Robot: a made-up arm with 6 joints.
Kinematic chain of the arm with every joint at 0, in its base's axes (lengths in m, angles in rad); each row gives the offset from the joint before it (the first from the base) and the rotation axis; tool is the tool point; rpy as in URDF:
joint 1: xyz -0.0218 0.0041 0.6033 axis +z
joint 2: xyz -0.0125 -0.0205 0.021 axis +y
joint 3: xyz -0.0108 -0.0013 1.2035 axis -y
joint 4: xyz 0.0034 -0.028 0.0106 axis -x
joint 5: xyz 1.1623 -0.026 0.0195 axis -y
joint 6: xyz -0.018 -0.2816 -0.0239 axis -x
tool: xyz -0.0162 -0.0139 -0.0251 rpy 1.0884 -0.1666 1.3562
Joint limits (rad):
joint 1: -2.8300..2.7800
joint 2: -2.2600..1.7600
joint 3: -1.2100..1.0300
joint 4: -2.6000..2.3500
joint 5: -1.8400..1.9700
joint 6: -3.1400..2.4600
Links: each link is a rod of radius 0.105 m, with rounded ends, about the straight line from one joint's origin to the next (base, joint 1, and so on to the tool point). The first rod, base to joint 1, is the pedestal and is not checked.
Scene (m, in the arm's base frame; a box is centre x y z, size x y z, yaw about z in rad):
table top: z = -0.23
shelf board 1: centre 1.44 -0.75 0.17 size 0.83 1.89 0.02 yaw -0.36
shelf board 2: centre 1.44 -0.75 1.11 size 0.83 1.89 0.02 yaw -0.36
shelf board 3: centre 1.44 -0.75 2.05 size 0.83 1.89 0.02 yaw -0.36
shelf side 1: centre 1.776 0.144 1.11 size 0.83 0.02 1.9 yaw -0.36
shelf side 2: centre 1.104 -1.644 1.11 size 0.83 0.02 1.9 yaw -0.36
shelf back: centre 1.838 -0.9 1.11 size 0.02 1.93 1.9 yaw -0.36
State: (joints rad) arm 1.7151 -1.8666 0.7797 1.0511 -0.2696 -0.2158
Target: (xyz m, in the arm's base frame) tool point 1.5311 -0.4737 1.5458
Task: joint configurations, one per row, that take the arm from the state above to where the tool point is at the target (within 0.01 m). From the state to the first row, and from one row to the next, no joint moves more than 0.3 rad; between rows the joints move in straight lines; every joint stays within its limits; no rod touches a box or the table.
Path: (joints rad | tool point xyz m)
1: 1.4468 -1.5857 0.5559 0.9773 -0.2558 -0.2182 | -0.0317 -2.0501 1.3970
2: 1.1785 -1.3048 0.3321 0.9034 -0.2421 -0.2206 | -0.3506 -1.4775 2.0318
3: 0.9103 -1.0238 0.1083 0.8296 -0.2283 -0.2231 | -0.2772 -0.7806 2.3525
4: 0.6420 -0.7429 -0.1156 0.7558 -0.2145 -0.2255 | 0.1152 -0.2625 2.3315
5: 0.3737 -0.4620 -0.3394 0.6819 -0.2008 -0.2279 | 0.5862 -0.0904 2.0233
6: 0.1054 -0.1811 -0.5632 0.6081 -0.1870 -0.2303 | 0.8726 -0.2259 1.5458
7: 0.0344 0.0196 -0.3457 0.6390 -0.1786 -0.2210 | 1.1014 -0.2755 1.5936
8: -0.0367 0.2202 -0.1281 0.6699 -0.1702 -0.2117 | 1.3253 -0.3587 1.5934
9: -0.1078 0.4209 0.0894 0.7009 -0.1618 -0.2024 | 1.5311 -0.4737 1.5458

